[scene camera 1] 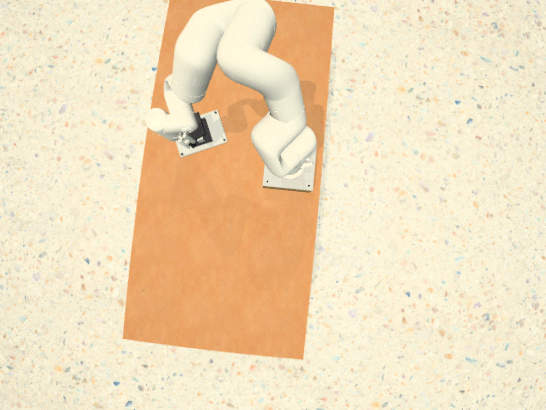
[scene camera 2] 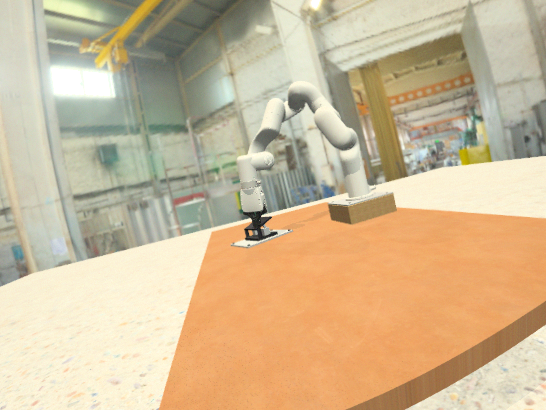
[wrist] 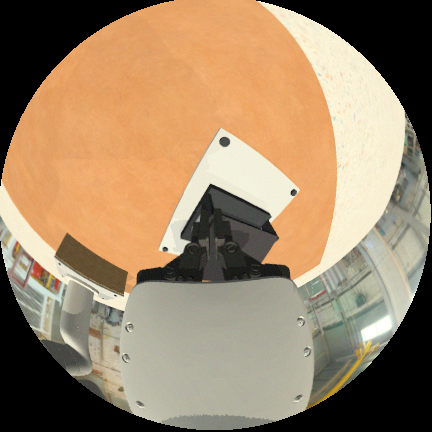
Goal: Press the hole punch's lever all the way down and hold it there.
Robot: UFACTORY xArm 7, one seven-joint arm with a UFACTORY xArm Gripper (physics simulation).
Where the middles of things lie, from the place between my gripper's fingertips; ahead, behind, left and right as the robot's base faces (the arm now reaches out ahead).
My hand is 70 mm to the left of the white plate (scene camera 1: 214,123), 60 mm above it and 20 mm past it.
